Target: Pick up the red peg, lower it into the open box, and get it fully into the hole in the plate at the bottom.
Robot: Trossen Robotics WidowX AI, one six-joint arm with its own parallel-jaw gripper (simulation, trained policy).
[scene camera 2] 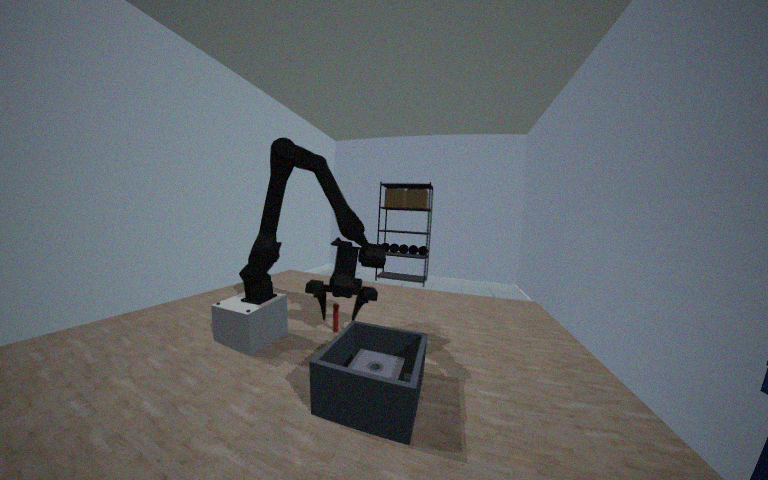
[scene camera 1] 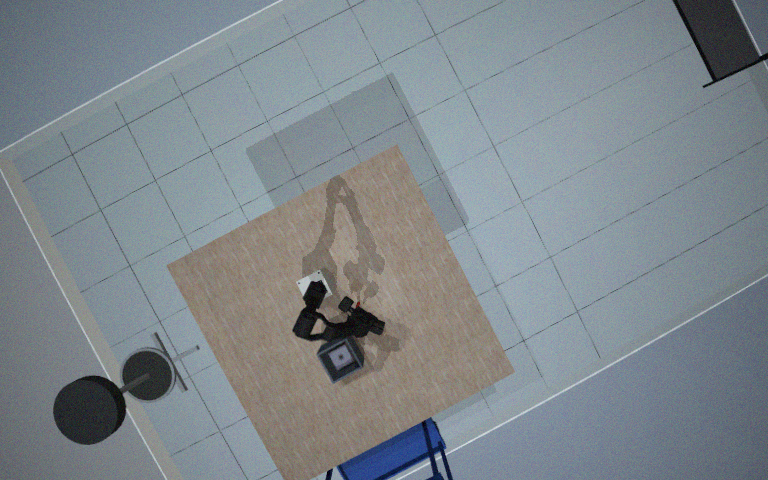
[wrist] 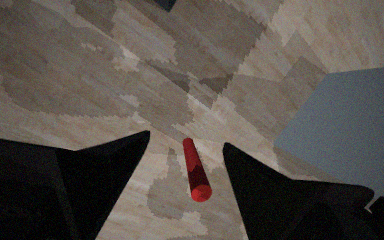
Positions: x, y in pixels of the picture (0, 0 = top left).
Scene:
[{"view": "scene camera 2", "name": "my gripper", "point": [338, 321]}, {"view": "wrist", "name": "my gripper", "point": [187, 141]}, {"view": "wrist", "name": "red peg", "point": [200, 188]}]

